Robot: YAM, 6 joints.
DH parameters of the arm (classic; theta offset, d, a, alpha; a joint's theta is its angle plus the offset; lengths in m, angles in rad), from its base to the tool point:
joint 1: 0 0.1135 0.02 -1.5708
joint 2: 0 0 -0.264 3.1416
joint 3: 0.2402 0 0.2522 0
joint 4: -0.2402 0 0.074 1.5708
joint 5: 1.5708 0 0 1.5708
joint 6: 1.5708 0.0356 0 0
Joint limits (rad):
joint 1: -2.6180..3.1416
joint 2: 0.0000..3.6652
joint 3: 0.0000..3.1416
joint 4: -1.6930..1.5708
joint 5: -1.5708..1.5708
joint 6: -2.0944..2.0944
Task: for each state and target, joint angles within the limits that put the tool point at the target. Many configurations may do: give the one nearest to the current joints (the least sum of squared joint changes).
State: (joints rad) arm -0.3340 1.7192 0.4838 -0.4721 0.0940 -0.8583
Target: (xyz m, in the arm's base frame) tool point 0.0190 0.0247 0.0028
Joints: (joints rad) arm 0.3541 2.3427 0.1413 -0.2564 -0.4844 -0.8583
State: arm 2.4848 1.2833 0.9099 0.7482 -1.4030 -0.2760
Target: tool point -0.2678 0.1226 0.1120
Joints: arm 2.5939 1.8266 0.5961 0.6311 -1.3562 -0.2760
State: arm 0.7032 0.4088 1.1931 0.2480 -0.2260 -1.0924
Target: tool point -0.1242 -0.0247 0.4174
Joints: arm 0.3443 0.0000 1.2148 -0.6775 -0.5521 -1.0924
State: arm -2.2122 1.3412 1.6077 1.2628 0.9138 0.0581
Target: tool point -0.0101 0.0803 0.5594
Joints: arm -1.8457 0.7124 1.3767 1.4997 1.0874 0.0581
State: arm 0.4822 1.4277 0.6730 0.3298 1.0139 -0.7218
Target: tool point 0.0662 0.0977 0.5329
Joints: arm 1.2052 0.8533 1.2325 0.4859 0.8562 -0.7218
